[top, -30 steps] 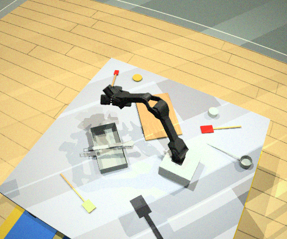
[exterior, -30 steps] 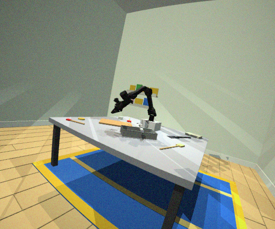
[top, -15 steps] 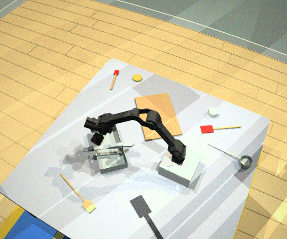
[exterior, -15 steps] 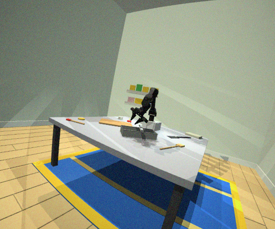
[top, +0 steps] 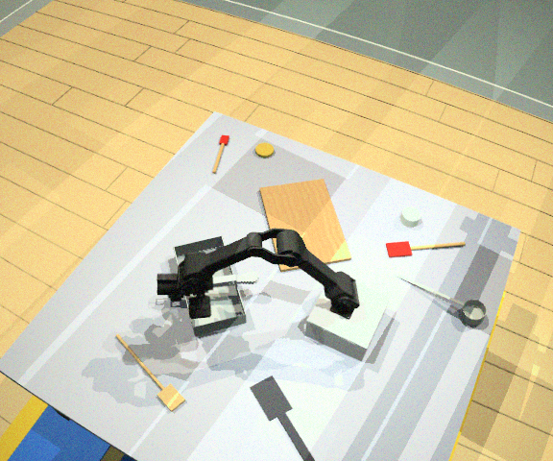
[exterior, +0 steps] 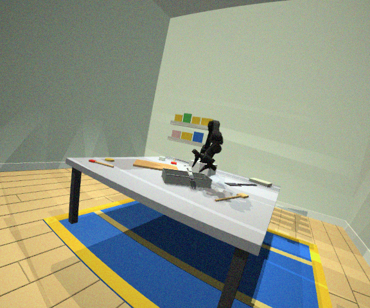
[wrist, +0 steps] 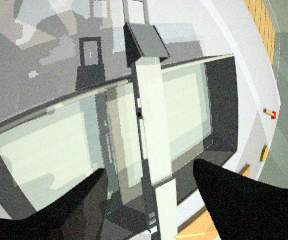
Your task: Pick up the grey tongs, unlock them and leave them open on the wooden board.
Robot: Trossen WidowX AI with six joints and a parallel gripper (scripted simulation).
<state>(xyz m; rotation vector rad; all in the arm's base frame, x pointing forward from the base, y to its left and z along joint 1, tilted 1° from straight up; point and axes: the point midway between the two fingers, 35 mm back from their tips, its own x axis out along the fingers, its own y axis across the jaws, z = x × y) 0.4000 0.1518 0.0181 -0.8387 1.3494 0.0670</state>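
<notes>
My gripper tip is now 10 mm short of the roasting tin, 50 mm to the left of it and 70 mm above it. The rest, counted from my gripper tip: wooden board 140 mm behind, 430 mm to the right, 90 mm below; then dark spatula 400 mm behind, 220 mm to the left, 90 mm below.
</notes>
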